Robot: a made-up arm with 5 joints.
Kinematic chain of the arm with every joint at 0, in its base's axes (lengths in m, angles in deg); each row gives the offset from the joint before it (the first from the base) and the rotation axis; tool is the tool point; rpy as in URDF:
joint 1: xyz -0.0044 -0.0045 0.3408 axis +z
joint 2: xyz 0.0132 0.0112 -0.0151 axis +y
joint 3: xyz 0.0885 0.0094 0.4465 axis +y
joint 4: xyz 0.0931 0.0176 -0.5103 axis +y
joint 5: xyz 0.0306 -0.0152 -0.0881 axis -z
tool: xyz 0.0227 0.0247 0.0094 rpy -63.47 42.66 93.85
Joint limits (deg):
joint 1: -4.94..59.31
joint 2: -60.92..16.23
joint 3: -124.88..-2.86
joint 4: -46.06..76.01
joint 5: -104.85..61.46
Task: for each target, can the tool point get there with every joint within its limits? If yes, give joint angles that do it. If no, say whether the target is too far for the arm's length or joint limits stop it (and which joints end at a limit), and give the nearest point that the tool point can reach.
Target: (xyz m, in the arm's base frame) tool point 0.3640 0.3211 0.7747
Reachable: yes | joints 34.88 -23.87 -62.74 59.84 -47.76
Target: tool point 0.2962 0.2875 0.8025
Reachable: yes | joints 36.47 -37.04 -50.44 24.46 -33.15
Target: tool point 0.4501 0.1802 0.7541
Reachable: yes | joints 15.51 -27.58 -53.04 25.12 -37.79
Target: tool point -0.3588 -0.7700 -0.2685
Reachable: no: joint limits stop it (at a limit: joint 1, joint 2, joint 3, joint 5) | nearest point 0.1204 -0.0004 0.1405 | short by 0.995 m
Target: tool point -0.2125 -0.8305 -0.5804
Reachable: no: too far | nearest point 0.1529 -0.0032 0.1186 | short by 1.143 m
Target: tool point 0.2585 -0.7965 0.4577
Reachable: no: joint limits stop it (at a limit: joint 1, joint 5) | nearest point 0.3258 -0.0181 0.4577 | short by 0.781 m
